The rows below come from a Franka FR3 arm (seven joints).
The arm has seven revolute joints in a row. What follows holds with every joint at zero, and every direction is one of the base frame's. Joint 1 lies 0.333 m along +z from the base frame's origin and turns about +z. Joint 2 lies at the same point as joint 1 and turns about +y. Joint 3 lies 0.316 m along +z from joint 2 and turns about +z. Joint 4 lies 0.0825 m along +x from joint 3 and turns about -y. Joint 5 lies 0.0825 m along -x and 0.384 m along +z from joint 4 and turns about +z. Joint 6 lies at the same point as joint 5 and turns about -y. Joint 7 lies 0.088 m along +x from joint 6 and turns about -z. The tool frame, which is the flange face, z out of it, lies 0.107 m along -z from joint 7; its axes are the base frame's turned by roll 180, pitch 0 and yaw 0 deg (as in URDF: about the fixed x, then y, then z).
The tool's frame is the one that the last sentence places.
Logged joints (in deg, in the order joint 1, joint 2, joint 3, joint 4, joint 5, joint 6, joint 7), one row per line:
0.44, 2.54, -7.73, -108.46, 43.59, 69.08, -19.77
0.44, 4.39, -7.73, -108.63, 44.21, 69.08, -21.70
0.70, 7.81, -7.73, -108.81, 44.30, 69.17, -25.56
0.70, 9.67, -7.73, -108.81, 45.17, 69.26, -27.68
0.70, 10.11, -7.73, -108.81, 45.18, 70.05, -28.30
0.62, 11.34, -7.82, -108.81, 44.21, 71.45, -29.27
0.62, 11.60, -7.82, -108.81, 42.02, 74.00, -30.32
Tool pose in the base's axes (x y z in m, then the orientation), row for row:
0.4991, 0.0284, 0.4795, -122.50, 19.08, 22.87
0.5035, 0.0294, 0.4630, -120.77, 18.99, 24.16
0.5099, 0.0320, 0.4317, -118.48, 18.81, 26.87
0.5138, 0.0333, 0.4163, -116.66, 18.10, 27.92
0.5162, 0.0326, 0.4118, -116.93, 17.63, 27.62
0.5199, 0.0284, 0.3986, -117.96, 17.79, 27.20
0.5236, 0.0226, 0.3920, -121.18, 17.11, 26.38
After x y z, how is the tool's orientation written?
As angles about the fixed x, y, z axes (roll, pitch, yaw), in degrees.
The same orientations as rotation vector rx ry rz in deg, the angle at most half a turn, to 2 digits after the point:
-123.06, -13.30, 33.71
-121.39, -14.15, 34.37
-119.13, -16.33, 35.83
-117.28, -17.21, 35.79
-117.49, -17.29, 35.12
-118.51, -17.13, 34.99
-121.55, -17.83, 33.67

